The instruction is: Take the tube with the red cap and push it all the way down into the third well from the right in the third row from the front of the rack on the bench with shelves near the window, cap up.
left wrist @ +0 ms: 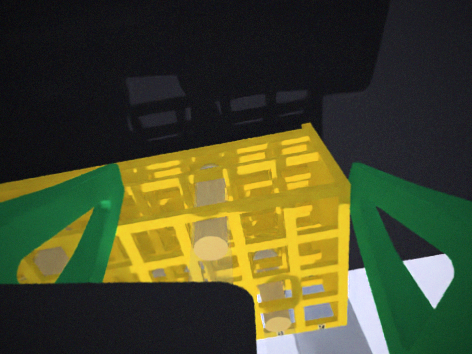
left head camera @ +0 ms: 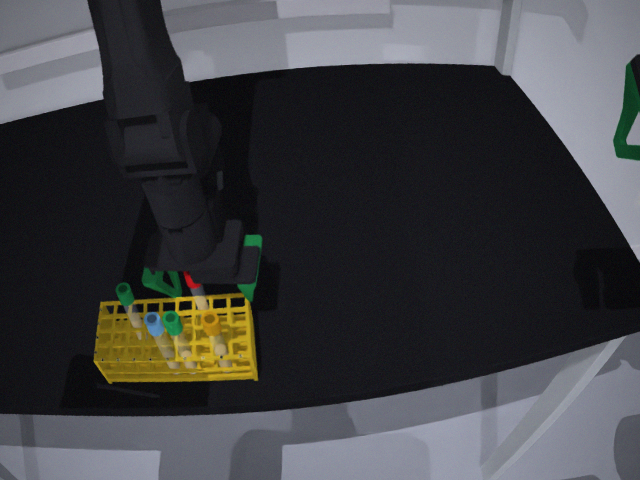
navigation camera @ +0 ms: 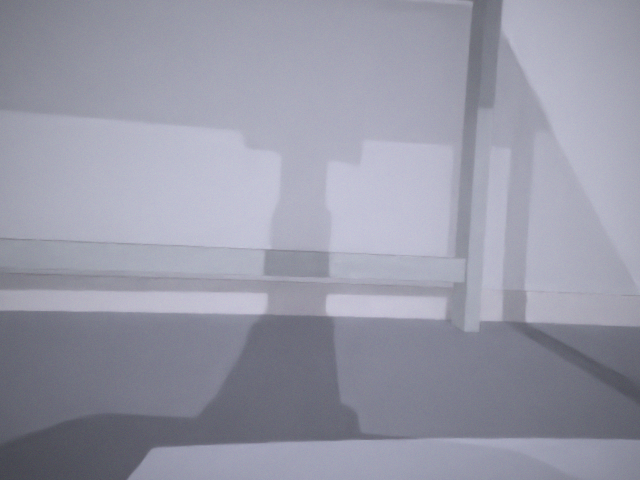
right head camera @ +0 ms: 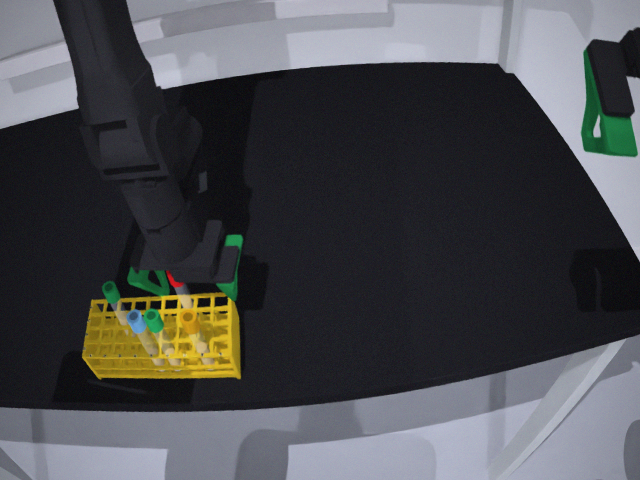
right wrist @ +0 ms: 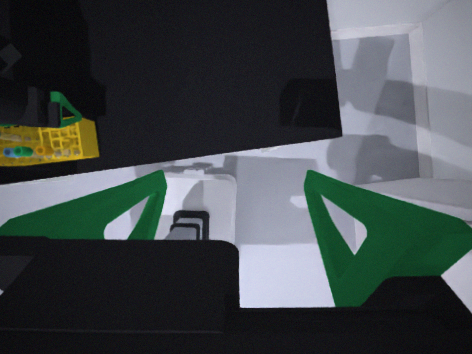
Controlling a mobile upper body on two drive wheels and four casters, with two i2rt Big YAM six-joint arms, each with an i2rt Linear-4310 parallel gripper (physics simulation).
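Frame: origin at the left arm's base, x ahead, y left, z up, level; millimetres.
Where they show: left gripper, fingertip midpoint: (left wrist: 235,176) (left head camera: 214,296) (right head camera: 200,295) (right wrist: 62,116); right gripper, fingertip midpoint: (right head camera: 637,146) (right wrist: 235,178).
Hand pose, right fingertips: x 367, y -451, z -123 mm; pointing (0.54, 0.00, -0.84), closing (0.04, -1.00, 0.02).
Things, the pixels of their top centre, and the offset from my right fingertips. "pt": a spot on its surface instead. Level surfaces: height alone.
- red-capped tube, middle of its top: (left head camera: 191,270) (right head camera: 174,269) 87 mm ahead, 407 mm left, 253 mm down
- tube's clear body, surface spot: (left wrist: 210,239) pt 95 mm ahead, 407 mm left, 306 mm down
- green-capped tube, middle of its top: (left head camera: 121,289) (right head camera: 107,288) 54 mm ahead, 488 mm left, 253 mm down
- orange-capped, middle of its top: (left head camera: 210,318) (right head camera: 188,316) (right wrist: 40,149) 26 mm ahead, 377 mm left, 253 mm down
- black bench top, its level: 373 mm down
The red-capped tube (left head camera: 193,282) stands tilted in a well at the far side of the yellow rack (left head camera: 177,340), third column from the right, with its cap sticking up above the rack top. My left gripper (left head camera: 208,290) is open, with one green finger on each side of the cap and not touching it. In the left wrist view the tube's clear body (left wrist: 210,239) shows inside the rack (left wrist: 241,225) between the spread fingers (left wrist: 234,228); the cap is hidden there. My right gripper (right wrist: 235,178) is open and empty, off the bench's edge.
The rack also holds a green-capped tube (left head camera: 126,295) at its far left, and blue (left head camera: 154,325), green (left head camera: 172,323) and orange-capped (left head camera: 210,324) tubes nearer the front. The black bench top (left head camera: 390,214) stretches to the right. The rack shows small in the right wrist view (right wrist: 76,142).
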